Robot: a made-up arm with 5 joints. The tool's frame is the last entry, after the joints.
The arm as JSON. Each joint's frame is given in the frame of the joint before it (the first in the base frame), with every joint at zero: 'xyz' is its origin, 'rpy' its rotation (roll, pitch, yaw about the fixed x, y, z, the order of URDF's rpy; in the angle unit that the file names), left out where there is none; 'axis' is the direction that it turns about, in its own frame. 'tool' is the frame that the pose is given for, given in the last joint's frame.
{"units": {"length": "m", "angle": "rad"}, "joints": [
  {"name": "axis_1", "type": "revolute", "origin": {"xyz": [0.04, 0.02, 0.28], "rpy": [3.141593, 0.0, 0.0]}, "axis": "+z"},
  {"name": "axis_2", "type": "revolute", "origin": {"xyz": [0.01, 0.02, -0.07], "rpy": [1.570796, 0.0, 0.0]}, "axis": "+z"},
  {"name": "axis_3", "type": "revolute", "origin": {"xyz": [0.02, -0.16, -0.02]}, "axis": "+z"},
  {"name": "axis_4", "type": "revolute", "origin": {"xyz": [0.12, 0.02, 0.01]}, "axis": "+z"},
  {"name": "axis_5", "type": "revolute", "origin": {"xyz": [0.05, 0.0, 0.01], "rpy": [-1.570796, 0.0, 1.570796]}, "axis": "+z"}
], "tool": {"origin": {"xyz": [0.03, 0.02, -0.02], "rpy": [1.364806, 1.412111, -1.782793]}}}
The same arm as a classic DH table. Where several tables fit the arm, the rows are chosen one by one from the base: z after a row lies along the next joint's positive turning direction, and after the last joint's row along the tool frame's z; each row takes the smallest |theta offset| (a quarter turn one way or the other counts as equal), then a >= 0, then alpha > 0; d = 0 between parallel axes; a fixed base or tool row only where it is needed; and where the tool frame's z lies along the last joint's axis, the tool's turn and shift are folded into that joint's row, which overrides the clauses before.
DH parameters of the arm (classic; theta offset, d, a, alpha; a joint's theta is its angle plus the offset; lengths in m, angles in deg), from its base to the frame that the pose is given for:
base (fixed): 26.57 0.0000 0.0447 180.00
axis_1: 26.57 -0.3500 0.0100 90.00
axis_2: -82.87 0.0000 0.1612 0.00
axis_3: -87.66 0.0000 -0.1217 0.00
axis_4: 80.54 -0.0200 0.0000 90.00
axis_5: 89.51 -0.0690 -0.0203 88.15
tool (fixed): -81.10 -0.0298 0.0000 0.00

